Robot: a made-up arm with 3 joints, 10 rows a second.
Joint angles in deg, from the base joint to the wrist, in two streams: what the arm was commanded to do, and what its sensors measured. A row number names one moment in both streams.
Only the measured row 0 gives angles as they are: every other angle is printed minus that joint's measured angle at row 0.
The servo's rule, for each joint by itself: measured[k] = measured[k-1] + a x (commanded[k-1-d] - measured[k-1]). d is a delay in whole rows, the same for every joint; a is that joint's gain. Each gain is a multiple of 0.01, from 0.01 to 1. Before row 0 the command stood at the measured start. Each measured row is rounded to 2 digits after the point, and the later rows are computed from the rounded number. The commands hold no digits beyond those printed.
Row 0, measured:
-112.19, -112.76, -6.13
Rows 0 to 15, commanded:
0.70, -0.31, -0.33
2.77, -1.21, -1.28
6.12, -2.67, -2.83
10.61, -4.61, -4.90
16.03, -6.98, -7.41
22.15, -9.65, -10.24
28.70, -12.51, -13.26
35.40, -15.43, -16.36
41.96, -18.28, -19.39
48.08, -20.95, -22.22
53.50, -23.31, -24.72
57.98, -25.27, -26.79
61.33, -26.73, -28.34
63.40, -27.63, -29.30
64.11, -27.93, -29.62
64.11, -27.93, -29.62
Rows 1 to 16, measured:
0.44, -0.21, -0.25
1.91, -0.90, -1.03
4.56, -2.12, -2.40
8.37, -3.84, -4.30
13.20, -6.01, -6.66
18.84, -8.52, -9.38
25.05, -11.27, -12.33
31.57, -14.14, -15.39
38.12, -17.00, -18.43
44.39, -19.73, -21.31
50.13, -22.20, -23.90
55.08, -24.32, -26.10
59.02, -25.98, -27.80
61.78, -27.12, -28.94
63.25, -27.68, -29.46
63.79, -27.85, -29.58
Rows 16 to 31, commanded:
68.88, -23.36, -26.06
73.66, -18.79, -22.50
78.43, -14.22, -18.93
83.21, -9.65, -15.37
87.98, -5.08, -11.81
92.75, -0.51, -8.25
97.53, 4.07, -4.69
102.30, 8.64, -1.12
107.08, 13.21, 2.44
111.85, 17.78, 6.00
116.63, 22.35, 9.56
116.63, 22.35, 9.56
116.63, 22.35, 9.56
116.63, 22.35, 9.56
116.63, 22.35, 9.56
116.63, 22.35, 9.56
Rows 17 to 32, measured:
67.00, -24.75, -26.90
71.20, -20.64, -23.56
75.75, -16.21, -20.04
80.45, -11.68, -16.49
85.19, -7.13, -12.93
89.95, -2.56, -9.37
94.73, 2.01, -5.81
99.50, 6.58, -2.25
104.28, 11.15, 1.31
109.05, 15.72, 4.87
113.83, 20.29, 8.43
115.59, 21.71, 9.29
116.25, 22.15, 9.50
116.49, 22.29, 9.55
116.58, 22.33, 9.56
116.61, 22.34, 9.56

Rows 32 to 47, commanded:
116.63, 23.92, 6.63
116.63, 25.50, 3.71
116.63, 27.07, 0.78
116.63, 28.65, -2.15
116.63, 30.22, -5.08
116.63, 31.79, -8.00
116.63, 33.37, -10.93
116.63, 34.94, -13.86
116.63, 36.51, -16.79
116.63, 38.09, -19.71
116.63, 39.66, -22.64
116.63, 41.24, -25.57
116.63, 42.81, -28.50
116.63, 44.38, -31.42
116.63, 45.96, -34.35
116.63, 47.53, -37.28
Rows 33 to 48, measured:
116.62, 23.43, 7.33
116.63, 24.86, 4.58
116.63, 26.38, 1.69
116.63, 27.95, -1.23
116.63, 29.52, -4.16
116.63, 31.09, -7.08
116.63, 32.66, -10.01
116.63, 34.23, -12.94
116.63, 35.80, -15.87
116.63, 37.38, -18.79
116.63, 38.95, -21.72
116.63, 40.53, -24.65
116.63, 42.10, -27.58
116.63, 43.67, -30.50
116.63, 45.25, -33.43
116.63, 46.82, -36.36

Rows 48 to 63, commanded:
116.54, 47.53, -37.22
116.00, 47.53, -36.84
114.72, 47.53, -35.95
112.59, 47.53, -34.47
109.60, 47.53, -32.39
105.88, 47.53, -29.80
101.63, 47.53, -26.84
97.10, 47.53, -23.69
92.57, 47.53, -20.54
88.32, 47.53, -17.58
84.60, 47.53, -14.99
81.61, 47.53, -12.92
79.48, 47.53, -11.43
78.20, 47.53, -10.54
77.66, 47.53, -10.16
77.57, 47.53, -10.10
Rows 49 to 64, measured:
116.57, 47.31, -37.01
116.21, 47.46, -36.88
115.27, 47.51, -36.17
113.58, 47.52, -34.88
111.07, 47.53, -32.99
107.80, 47.53, -30.57
103.91, 47.53, -27.74
99.62, 47.53, -24.66
95.18, 47.53, -21.53
90.86, 47.53, -18.53
86.92, 47.53, -15.84
83.57, 47.53, -13.62
80.99, 47.53, -11.96
79.23, 47.53, -10.88
78.24, 47.53, -10.33
77.82, 47.53, -10.16

